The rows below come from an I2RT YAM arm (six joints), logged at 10 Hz.
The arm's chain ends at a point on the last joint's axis. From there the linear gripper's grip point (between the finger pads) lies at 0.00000 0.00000 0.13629 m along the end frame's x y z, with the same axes.
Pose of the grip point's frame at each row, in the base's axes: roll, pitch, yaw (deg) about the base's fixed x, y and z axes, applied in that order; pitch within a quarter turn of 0, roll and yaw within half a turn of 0; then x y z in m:
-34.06, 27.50, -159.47, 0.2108, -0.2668, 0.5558
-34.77, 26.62, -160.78, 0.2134, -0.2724, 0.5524
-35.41, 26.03, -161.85, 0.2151, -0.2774, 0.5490
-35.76, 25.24, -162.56, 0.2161, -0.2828, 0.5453
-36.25, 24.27, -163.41, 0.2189, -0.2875, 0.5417
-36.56, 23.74, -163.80, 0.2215, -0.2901, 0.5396
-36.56, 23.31, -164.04, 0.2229, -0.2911, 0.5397
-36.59, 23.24, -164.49, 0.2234, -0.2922, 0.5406
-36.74, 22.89, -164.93, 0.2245, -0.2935, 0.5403
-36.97, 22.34, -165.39, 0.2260, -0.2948, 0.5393
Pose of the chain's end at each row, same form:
-34.06, 27.50, -159.47, 0.2329, -0.1770, 0.4556
-34.77, 26.62, -160.78, 0.2352, -0.1825, 0.4523
-35.41, 26.03, -161.85, 0.2368, -0.1872, 0.4492
-35.76, 25.24, -162.56, 0.2372, -0.1927, 0.4453
-36.25, 24.27, -163.41, 0.2392, -0.1974, 0.4415
-36.56, 23.74, -163.80, 0.2412, -0.1998, 0.4394
-36.56, 23.31, -164.04, 0.2422, -0.2011, 0.4392
-36.59, 23.24, -164.49, 0.2433, -0.2024, 0.4400
-36.74, 22.89, -164.93, 0.2443, -0.2037, 0.4397
-36.97, 22.34, -165.39, 0.2454, -0.2050, 0.4386

